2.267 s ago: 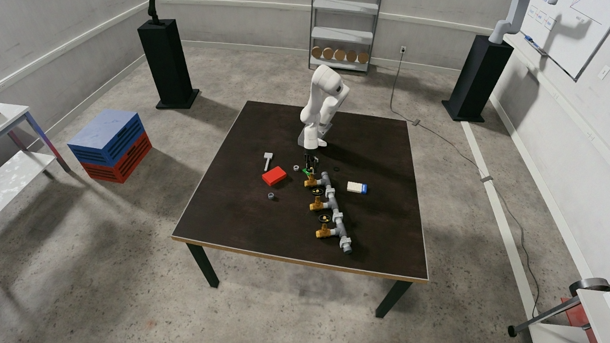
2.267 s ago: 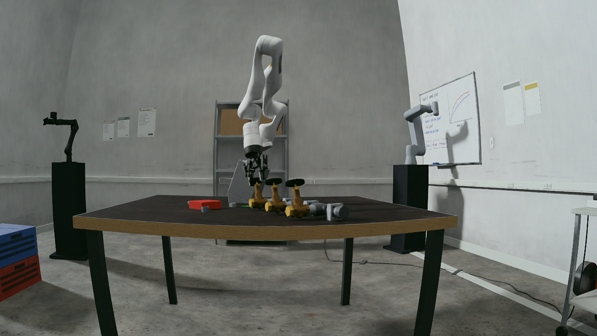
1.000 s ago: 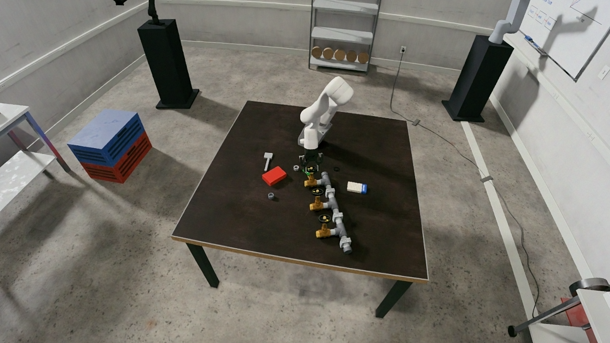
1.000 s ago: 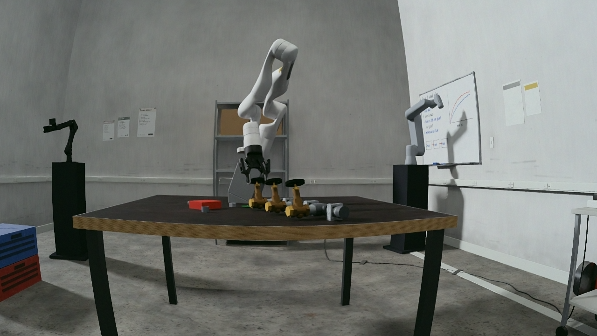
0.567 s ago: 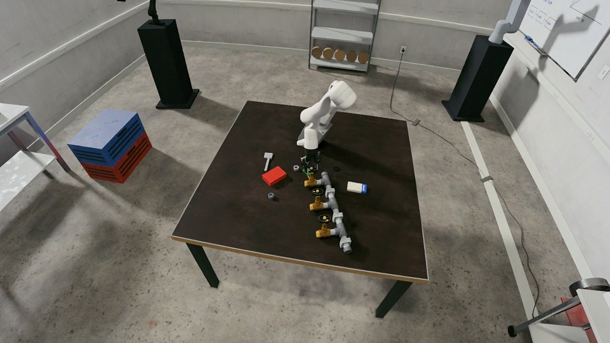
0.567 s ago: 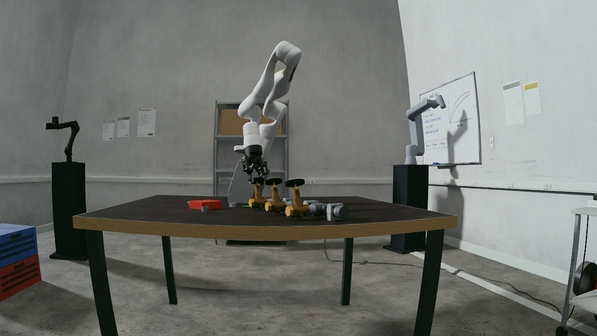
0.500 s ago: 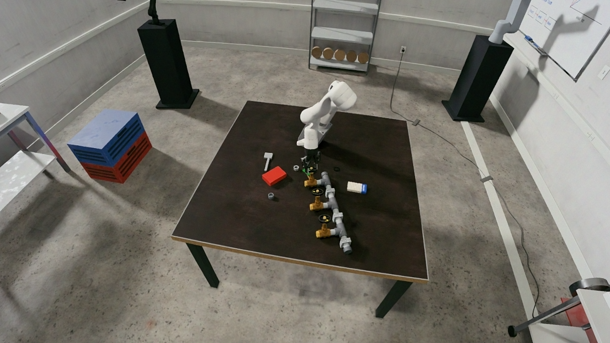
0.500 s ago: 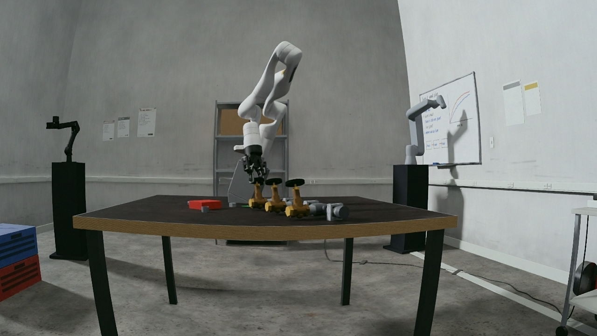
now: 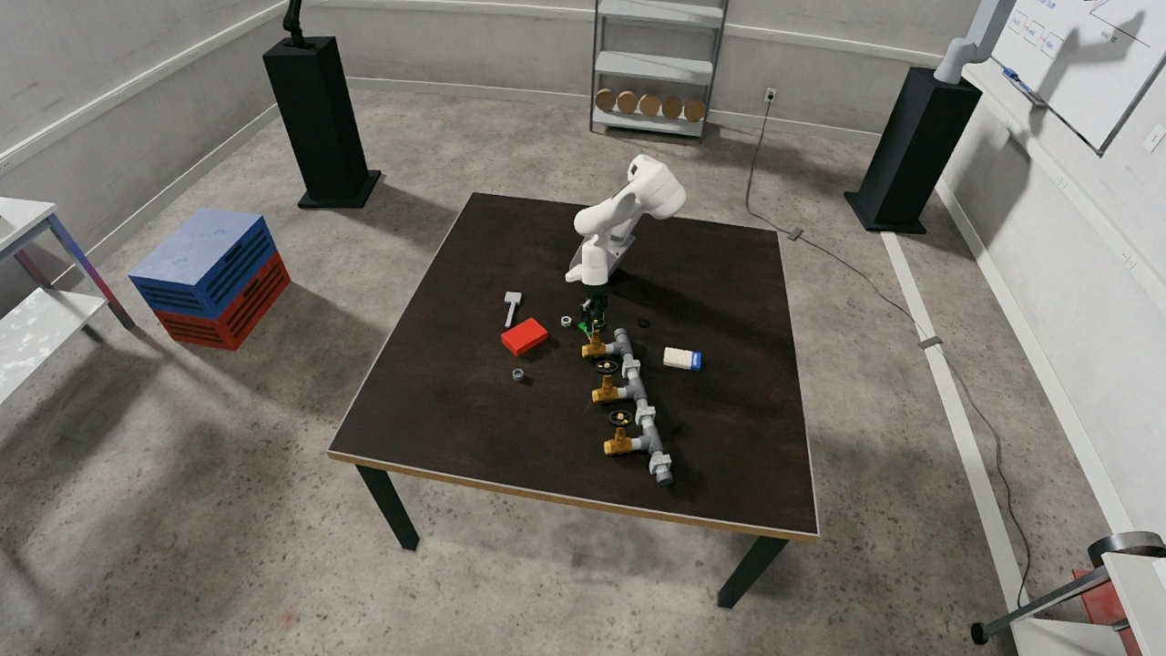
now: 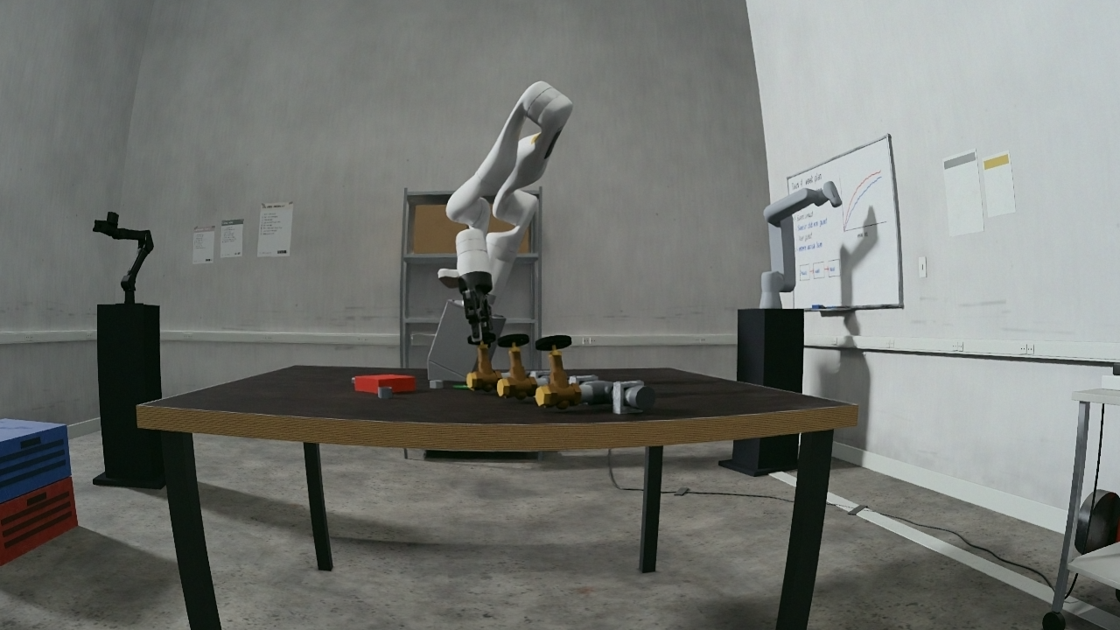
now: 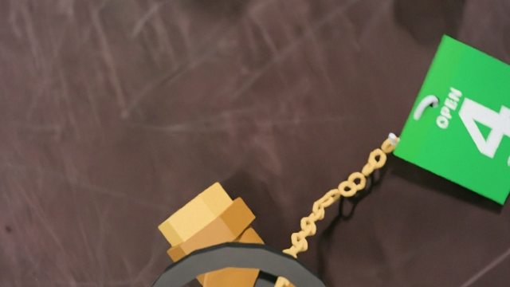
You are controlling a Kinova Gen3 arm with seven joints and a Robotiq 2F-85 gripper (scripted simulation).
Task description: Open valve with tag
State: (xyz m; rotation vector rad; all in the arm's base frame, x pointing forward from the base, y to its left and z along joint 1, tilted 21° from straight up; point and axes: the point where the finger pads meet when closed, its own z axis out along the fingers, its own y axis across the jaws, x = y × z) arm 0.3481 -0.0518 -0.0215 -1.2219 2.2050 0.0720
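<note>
The green tag lies 90 mm behind my hand, 20 mm to the right of it and 110 mm below it. From my hand the other things lie so: white-and-blue box 40 mm ahead, 270 mm to the left, 110 mm below; then red block 30 mm behind, 220 mm to the right, 100 mm below; then small grey ring 120 mm ahead, 220 mm to the right, 110 mm below.
</note>
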